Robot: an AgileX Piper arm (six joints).
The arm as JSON. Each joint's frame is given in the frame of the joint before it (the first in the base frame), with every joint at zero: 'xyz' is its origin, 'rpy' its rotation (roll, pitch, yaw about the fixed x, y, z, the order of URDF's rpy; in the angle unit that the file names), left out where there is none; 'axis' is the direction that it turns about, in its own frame. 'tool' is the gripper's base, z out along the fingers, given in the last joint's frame.
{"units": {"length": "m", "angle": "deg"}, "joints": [
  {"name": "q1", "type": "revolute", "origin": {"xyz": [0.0, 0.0, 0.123], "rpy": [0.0, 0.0, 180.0]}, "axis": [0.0, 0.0, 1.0]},
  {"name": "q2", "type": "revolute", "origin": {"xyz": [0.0, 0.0, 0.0], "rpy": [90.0, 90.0, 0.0]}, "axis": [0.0, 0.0, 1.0]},
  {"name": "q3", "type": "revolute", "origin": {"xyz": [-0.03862, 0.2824, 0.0], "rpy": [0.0, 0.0, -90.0]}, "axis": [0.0, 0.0, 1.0]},
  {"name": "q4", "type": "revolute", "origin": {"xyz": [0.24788, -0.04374, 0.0], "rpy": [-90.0, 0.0, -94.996]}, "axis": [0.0, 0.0, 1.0]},
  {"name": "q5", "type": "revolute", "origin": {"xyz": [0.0, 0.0, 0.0], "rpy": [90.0, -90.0, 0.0]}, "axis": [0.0, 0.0, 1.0]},
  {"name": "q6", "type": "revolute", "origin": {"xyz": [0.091, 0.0, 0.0], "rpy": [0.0, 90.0, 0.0]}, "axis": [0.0, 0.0, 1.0]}
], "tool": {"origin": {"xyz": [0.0, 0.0, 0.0], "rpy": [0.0, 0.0, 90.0]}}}
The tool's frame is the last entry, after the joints.
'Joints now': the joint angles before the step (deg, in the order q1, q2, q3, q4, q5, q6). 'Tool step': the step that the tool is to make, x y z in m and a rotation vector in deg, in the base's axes. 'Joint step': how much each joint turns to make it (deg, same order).
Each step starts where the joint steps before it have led.
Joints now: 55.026 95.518 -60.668 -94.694 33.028 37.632
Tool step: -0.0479 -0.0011 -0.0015 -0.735 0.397 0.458
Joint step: 8.165 -4.733 6.010 3.733 6.672 0.186
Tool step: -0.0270 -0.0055 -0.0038 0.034 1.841 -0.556
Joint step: 4.786 -2.762 3.527 4.117 3.668 0.157
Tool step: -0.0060 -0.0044 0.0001 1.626 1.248 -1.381
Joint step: 0.932 -1.161 1.028 1.682 0.971 1.430
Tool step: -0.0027 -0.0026 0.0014 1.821 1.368 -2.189
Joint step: 0.520 -0.584 0.015 2.277 1.230 1.102
